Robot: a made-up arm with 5 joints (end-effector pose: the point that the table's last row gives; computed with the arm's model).
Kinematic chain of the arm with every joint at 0, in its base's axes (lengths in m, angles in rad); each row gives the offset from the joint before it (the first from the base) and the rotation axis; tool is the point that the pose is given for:
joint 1: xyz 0 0 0.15 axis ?
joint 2: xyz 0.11 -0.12 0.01 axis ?
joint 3: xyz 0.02 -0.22 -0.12 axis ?
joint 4: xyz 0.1 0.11 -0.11 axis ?
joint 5: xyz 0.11 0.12 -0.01 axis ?
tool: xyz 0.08 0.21 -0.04
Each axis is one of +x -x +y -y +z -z.
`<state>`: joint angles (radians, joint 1 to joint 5).
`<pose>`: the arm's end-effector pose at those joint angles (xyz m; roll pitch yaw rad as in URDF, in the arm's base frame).
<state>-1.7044 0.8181 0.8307 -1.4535 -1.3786</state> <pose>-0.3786 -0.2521 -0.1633 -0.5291 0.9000 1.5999</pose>
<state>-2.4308 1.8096 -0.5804 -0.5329 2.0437</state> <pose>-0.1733 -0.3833 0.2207 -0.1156 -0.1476 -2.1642</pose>
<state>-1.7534 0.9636 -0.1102 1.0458 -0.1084</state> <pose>-0.3903 -0.5723 -0.0709 -1.9507 -0.4438 -1.5451</pose>
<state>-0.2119 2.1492 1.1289 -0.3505 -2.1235</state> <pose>-0.1518 -0.4127 0.2138 -3.1202 -0.9539 -1.1335</pose>
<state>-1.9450 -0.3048 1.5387 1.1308 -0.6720</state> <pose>0.1070 -0.1889 -0.3885 -0.9367 0.4340 -1.2428</pose>
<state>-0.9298 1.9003 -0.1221 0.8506 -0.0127</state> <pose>-0.3089 -0.5529 0.0138 -0.5369 -0.7640 -2.5936</pose>
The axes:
joint 1: -y
joint 2: -z
joint 3: -y
joint 4: -z
joint 5: +x

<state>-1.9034 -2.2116 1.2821 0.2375 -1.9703</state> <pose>0.0736 0.2816 0.1228 0.3365 0.3322 0.3935</pose>
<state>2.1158 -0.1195 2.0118 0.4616 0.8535</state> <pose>-0.1800 -0.0762 -0.0261 -1.5868 0.7738 -2.3912</pose>
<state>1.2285 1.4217 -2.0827 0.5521 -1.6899</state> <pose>0.1558 0.2561 -0.0232 -0.0489 0.9208 0.5857</pose>
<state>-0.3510 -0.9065 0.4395 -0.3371 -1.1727</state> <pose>0.1265 0.2329 -0.2287 -0.9765 -0.2896 1.1540</pose>
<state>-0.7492 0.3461 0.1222 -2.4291 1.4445</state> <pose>-0.0896 -0.1868 0.1685 2.0287 -0.2657 2.0186</pose>
